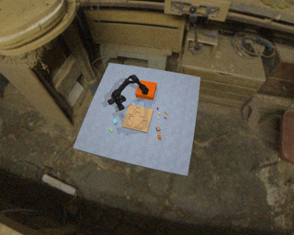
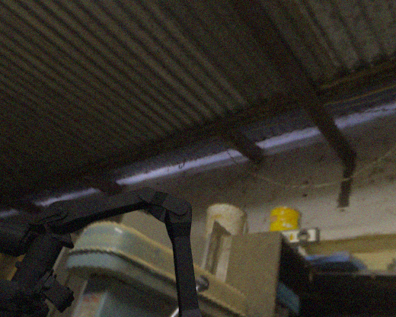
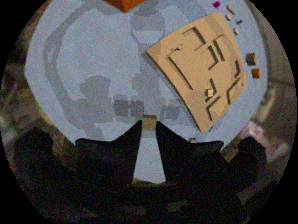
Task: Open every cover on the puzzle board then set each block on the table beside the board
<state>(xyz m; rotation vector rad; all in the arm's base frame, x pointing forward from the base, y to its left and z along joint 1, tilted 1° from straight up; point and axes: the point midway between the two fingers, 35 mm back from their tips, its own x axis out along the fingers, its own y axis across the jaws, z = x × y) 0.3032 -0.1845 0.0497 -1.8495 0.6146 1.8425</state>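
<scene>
The tan puzzle board is 22 cm to the left of my gripper tip, 7 cm below it and 3 cm ahead of it. From my gripper tip the other things lie so: magenta piece 39 cm to the left, 19 cm behind, 8 cm below; then green block 27 cm ahead, 9 cm below; then cyan block 16 cm ahead, 8 cm below.
</scene>
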